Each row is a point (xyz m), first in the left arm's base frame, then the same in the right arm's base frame.
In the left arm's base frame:
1: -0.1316 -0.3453 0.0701
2: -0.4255 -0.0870 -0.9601
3: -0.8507 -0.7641 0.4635
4: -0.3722 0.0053 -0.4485
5: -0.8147 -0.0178 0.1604
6: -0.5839 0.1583 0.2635
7: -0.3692 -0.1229 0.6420
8: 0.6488 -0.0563 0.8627
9: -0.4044 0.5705 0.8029
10: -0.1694 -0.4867 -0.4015
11: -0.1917 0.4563 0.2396
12: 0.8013 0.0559 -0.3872
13: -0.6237 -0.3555 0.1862
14: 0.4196 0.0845 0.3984
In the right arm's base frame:
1: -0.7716 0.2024 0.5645
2: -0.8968 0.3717 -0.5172
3: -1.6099 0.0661 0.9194
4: -0.8584 0.5226 -0.0184
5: -1.3338 0.7172 0.5323
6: -1.0702 0.8356 0.6392
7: -0.9770 0.5670 1.0723
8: -0.0043 0.3799 1.4014
9: -0.8199 1.2588 1.1405
10: -0.8128 0.0068 0.1130
11: -0.6073 1.0050 0.6248
12: 0.2702 0.2526 0.1739
13: -1.2526 0.3477 0.6222
14: -0.1457 0.5063 0.8994

